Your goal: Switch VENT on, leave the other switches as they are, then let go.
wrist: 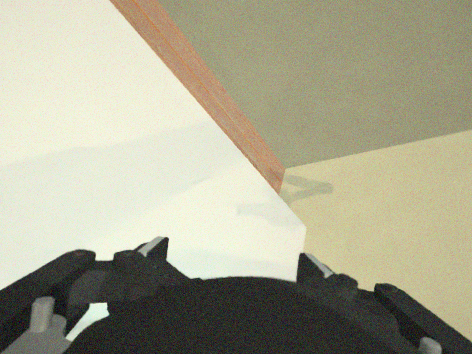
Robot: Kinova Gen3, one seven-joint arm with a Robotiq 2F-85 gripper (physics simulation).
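Places are measured from the arm's base along level axes (x ahead, y left, z up), in centimetres.
Where they show: gripper, fingertip midpoint: (232, 259).
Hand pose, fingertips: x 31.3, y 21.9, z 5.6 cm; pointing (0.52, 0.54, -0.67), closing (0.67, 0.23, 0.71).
Observation:
After its pixels a point has its place.
The VENT switch and the other switches do not show in the wrist view. My gripper (232, 259) {x 31.3, y 21.9, z 5.6 cm} is open, with its two fingertips wide apart at the bottom of the view and no object between them. The fingers are seen over a broad white surface (100, 90) {x 18.7, y 38.7, z -16.1 cm}, and the right fingertip lies near that surface's right corner in the view. How far the fingers are from the surface cannot be told.
A reddish-brown wooden strip (200, 85) runs diagonally along the white surface's edge and ends near its right corner. Beyond it is an olive-grey surface (350, 65). A pale yellow surface (395, 215) lies at the right. Faint shadows fall near the corner.

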